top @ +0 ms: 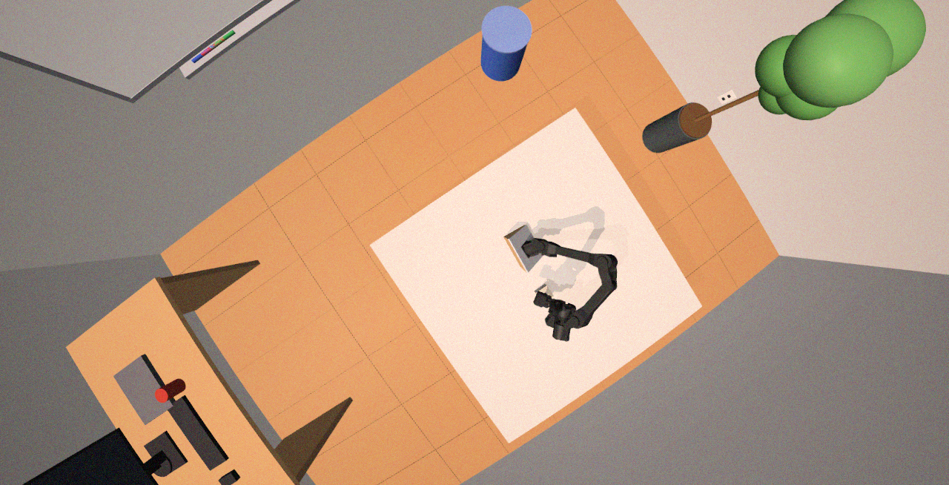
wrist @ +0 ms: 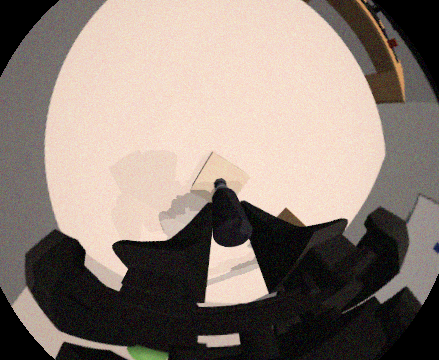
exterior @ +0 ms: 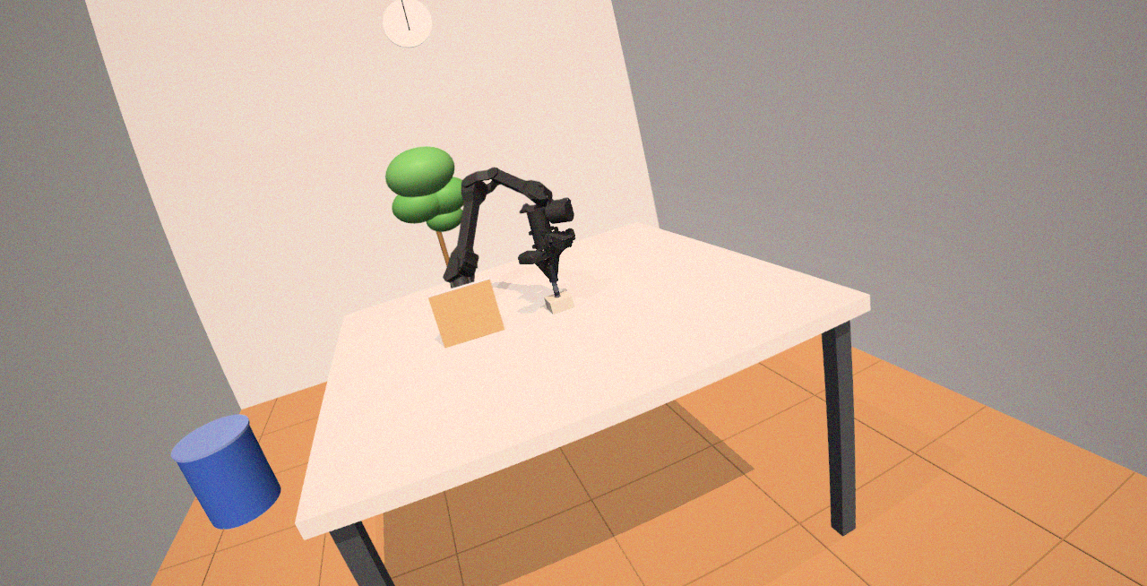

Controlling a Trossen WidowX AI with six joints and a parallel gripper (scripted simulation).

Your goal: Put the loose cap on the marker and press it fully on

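My gripper tip is now 1 cm below the dark cap. From my gripper tip the other things lie so: holder block (8 cm below).
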